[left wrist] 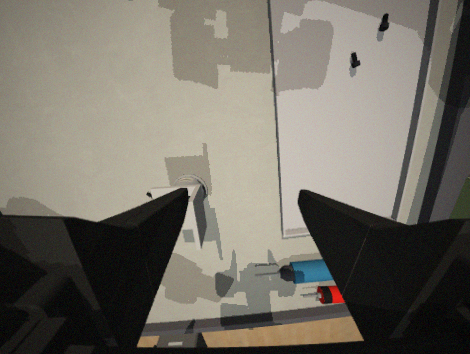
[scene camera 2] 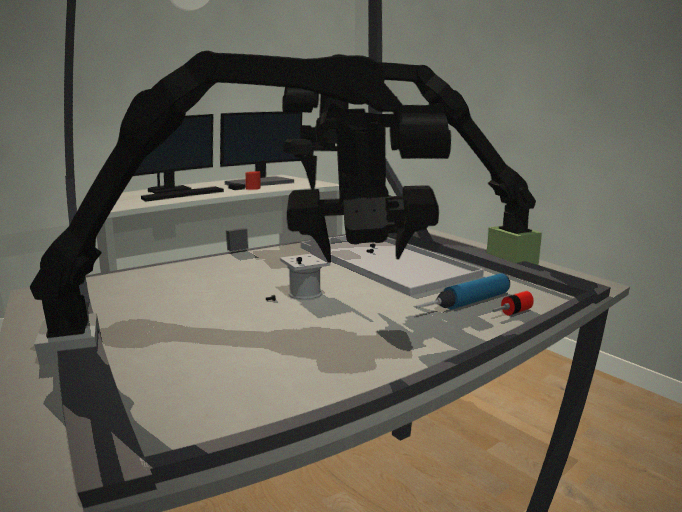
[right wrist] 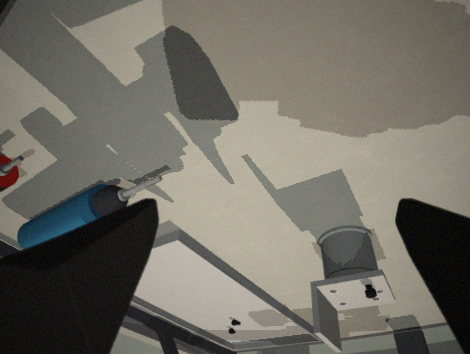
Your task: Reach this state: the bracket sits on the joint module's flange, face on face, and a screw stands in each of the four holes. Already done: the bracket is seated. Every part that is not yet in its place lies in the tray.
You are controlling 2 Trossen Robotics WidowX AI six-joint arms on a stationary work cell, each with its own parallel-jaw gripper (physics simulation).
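Frame: origin at the left arm's base, x ahead, y right, z down, level; millimetres.
Seen in the pictures: left gripper, between the fingertips: (left wrist: 244,195) (scene camera 2: 330,189); right gripper, between the fingertips: (scene camera 2: 363,259) (right wrist: 276,210); left arm's base, origin of its link: (scene camera 2: 515,229); right arm's base, origin of its link: (scene camera 2: 67,327).
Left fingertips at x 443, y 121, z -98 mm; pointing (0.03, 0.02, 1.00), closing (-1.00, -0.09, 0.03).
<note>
Pixels of each thing's top centre, then the offset from my left fingertips to it. "*": a spot on its surface instead.
- grey joint module, centre of its top: (right wrist: 354,293) (scene camera 2: 304,261) dz +118, dx +91, dy -76 mm
- black screw, centre of its top: (right wrist: 371,296) (scene camera 2: 299,257) dz +104, dx +109, dy -93 mm
- loose screw, centre of its top: (scene camera 2: 270,294) (left wrist: 149,197) dz +171, dx +162, dy -80 mm
- white tray, centre of its top: (left wrist: 351,113) (right wrist: 214,314) (scene camera 2: 386,254) dz +166, dx -169, dy +42 mm
- blue tool, a spot on its surface: (right wrist: 60,220) (scene camera 2: 475,287) * dz +146, dx -150, dy -278 mm
- red tool, centre of its top: (scene camera 2: 512,296) (left wrist: 328,302) dz +148, dx -179, dy -348 mm
- dark block, centre of its top: (scene camera 2: 236,229) dz +125, dx +115, dy +283 mm
The bracket (scene camera 2: 287,259) (left wrist: 191,220) (right wrist: 354,296) sits on the grey joint module (scene camera 2: 304,283) (right wrist: 349,254). One black screw (scene camera 2: 299,260) (right wrist: 370,291) stands upright on it; other holes show open. A loose screw (scene camera 2: 271,298) (left wrist: 149,194) lies on the table left of the module. Two screws (scene camera 2: 370,250) (left wrist: 354,60) (right wrist: 235,323) lie in the white tray (scene camera 2: 429,270) (left wrist: 340,150) (right wrist: 200,280). My left gripper (left wrist: 244,195) is open and empty, high behind the bracket, partly hidden in the scene view. My right gripper (scene camera 2: 363,259) (right wrist: 276,210) is open and empty, right of the bracket.
A blue tool (scene camera 2: 478,289) (left wrist: 311,271) (right wrist: 60,220) and a red tool (scene camera 2: 520,303) (left wrist: 334,294) (right wrist: 7,172) lie at the right of the table. A dark block (scene camera 2: 236,240) stands at the back edge. The two arms cross above the table, their grippers close together.
</note>
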